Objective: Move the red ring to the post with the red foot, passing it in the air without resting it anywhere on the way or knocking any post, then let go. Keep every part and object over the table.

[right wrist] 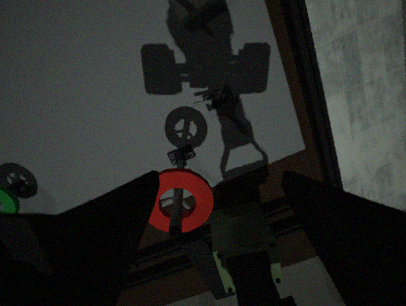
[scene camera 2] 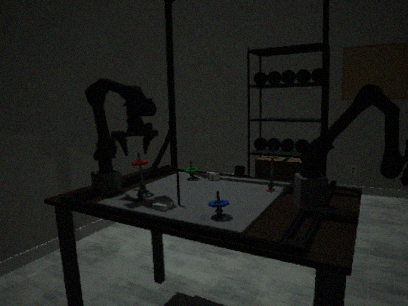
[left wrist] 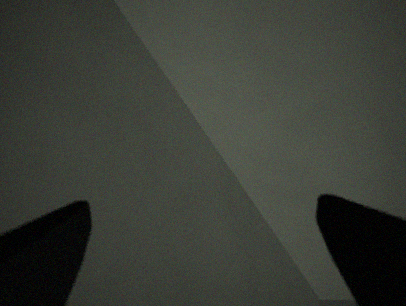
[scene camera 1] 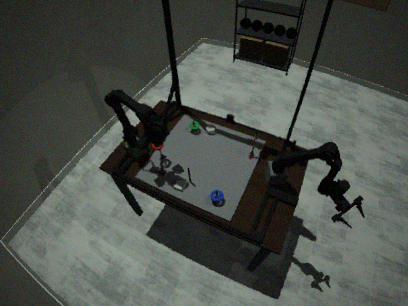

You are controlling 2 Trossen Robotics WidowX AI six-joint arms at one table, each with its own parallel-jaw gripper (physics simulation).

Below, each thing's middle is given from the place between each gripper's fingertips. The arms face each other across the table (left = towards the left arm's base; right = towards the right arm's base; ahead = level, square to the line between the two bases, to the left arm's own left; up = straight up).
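The tall dark post (right wrist: 175,230) is 80 mm below my right gripper, 20 mm to the right of it and 60 mm behind it. As for the red ring (right wrist: 187,179), my right gripper is 40 mm above it, 20 mm to the left of it and 60 mm past it. Going by its middle, the ring is nearer to my right gripper than to my left hand.
Counted from my left hand, the tall dark post is 114 cm to the right, 26 cm behind and 5 cm below. Going by its middle, the post is nearer to my right gripper than to my left hand. My left hand is 1 cm above the red ring, 26 cm past it and 114 cm to the left of it.
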